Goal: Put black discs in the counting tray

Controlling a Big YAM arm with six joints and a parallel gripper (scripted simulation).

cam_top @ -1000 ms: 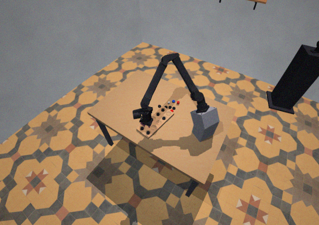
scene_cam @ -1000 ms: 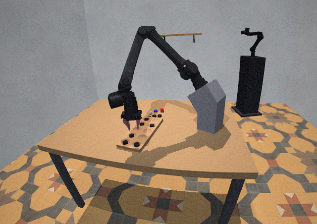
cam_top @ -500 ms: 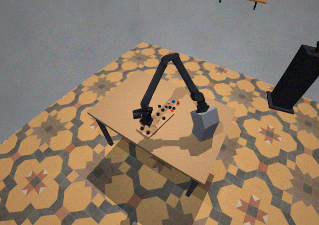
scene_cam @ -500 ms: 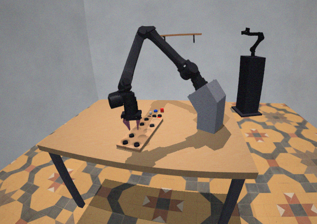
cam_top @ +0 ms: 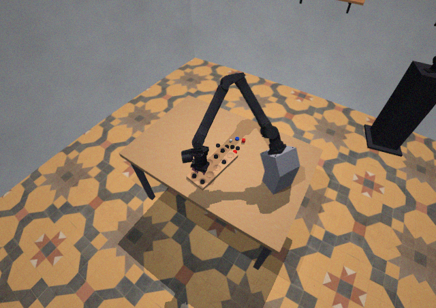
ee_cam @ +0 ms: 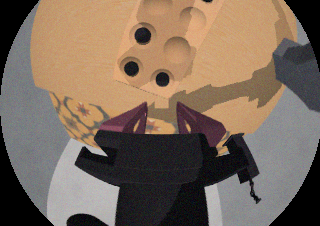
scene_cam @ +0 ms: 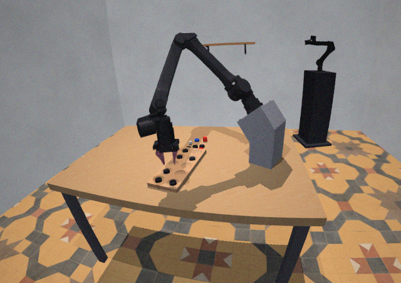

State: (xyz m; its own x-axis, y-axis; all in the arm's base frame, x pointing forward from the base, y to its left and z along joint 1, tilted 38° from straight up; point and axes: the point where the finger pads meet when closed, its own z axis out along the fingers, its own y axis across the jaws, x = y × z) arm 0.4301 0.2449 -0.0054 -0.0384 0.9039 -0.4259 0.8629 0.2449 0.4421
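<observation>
The red disc lies 13 cm behind my hand, 33 cm to the right of it and 12 cm below it. From my hand the other things lie so: wooden counting tray (2 cm behind, 15 cm to the right, 11 cm below); then small white piece (6 cm behind, 43 cm to the right, 12 cm below); then blue disc (10 cm behind, 47 cm to the right, 12 cm below).
</observation>
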